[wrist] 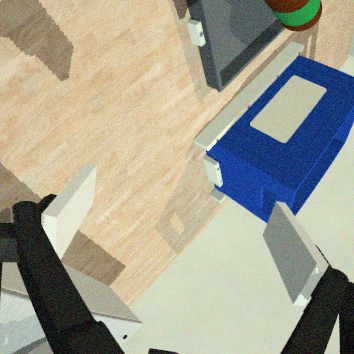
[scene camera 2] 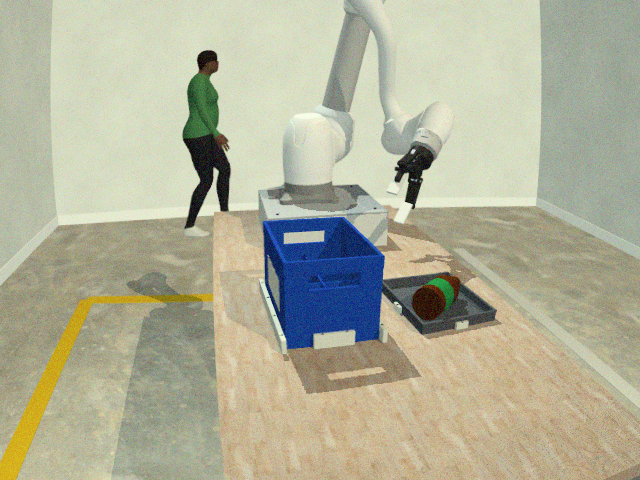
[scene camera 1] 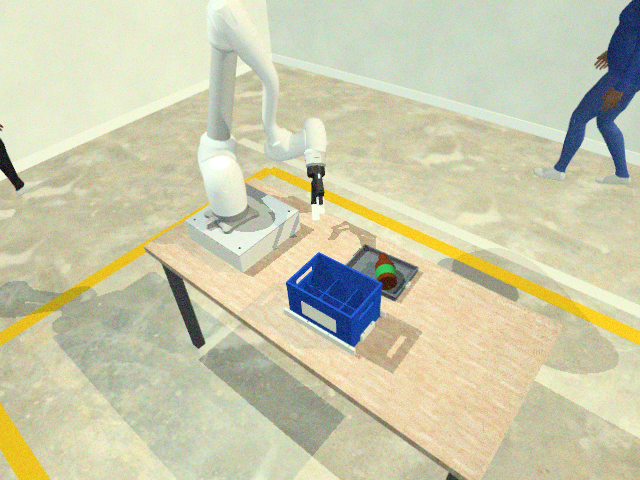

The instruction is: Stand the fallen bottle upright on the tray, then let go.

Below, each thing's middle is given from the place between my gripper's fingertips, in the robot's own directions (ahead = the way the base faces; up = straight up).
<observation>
Right now my hand is 33 cm short of the brown bottle (scene camera 2: 432, 299), 11 cm above it and 4 cm to the right of it.
</observation>
